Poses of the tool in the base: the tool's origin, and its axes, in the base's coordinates. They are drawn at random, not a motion.
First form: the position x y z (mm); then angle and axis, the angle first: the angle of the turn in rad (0 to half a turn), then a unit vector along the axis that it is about.
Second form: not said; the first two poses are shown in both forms.
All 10 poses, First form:
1: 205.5, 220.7, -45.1, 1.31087, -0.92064, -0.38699, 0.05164
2: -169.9, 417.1, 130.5, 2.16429, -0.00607, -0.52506, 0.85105
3: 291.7, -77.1, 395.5, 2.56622, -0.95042, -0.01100, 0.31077
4: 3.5, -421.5, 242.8, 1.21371, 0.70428, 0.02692, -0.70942
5: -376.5, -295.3, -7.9, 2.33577, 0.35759, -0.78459, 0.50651
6: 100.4, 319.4, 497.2, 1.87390, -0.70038, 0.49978, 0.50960
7: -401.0, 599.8, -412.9, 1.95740, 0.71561, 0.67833, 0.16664
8: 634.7, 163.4, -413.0, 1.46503, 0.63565, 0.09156, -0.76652
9: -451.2, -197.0, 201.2, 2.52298, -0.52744, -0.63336, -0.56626
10: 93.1, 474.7, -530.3, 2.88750, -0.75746, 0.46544, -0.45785
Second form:
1: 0.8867, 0.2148, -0.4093, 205.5; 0.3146, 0.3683, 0.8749, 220.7; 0.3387, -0.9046, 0.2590, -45.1; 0, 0, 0, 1
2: -0.5592, -0.7005, -0.4433, -169.9; 0.7105, -0.1294, -0.6917, 417.1; 0.4272, -0.7018, 0.5701, 130.5; 0, 0, 0, 1
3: 0.8222, -0.1499, -0.5492, 291.7; 0.1883, -0.8388, 0.5109, -77.1; -0.5372, -0.5235, -0.6614, 395.5; 0, 0, 0, 1
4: 0.6722, 0.6770, -0.2998, 3.5; -0.6523, 0.3500, -0.6723, -421.5; -0.3502, 0.6474, 0.6769, 242.8; 0, 0, 0, 1
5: -0.4761, -0.8402, -0.2595, -376.5; -0.1095, 0.3494, -0.9306, -295.3; 0.8726, -0.4146, -0.2583, -7.9; 0, 0, 0, 1
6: 0.3385, -0.9409, 0.0136, 100.4; 0.0319, 0.0259, 0.9992, 319.4; -0.9404, -0.3377, 0.0387, 497.2; 0, 0, 0, 1
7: 0.3281, 0.5141, 0.7925, -401.0; 0.8228, 0.2566, -0.5071, 599.8; -0.4641, 0.8185, -0.3388, -412.9; 0, 0, 0, 1
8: 0.4670, 0.8143, -0.3448, 634.7; -0.7102, 0.1131, -0.6949, 163.4; -0.5269, 0.5693, 0.6311, -413.0; 0, 0, 0, 1
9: -0.3098, 0.9346, 0.1747, -451.2; 0.2778, -0.0867, 0.9567, -197.0; 0.9093, 0.3450, -0.2328, 201.2; 0, 0, 0, 1
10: 0.1612, -0.5787, 0.7995, 93.1; -0.8089, -0.5416, -0.2290, 474.7; 0.5655, -0.6098, -0.5554, -530.3; 0, 0, 0, 1
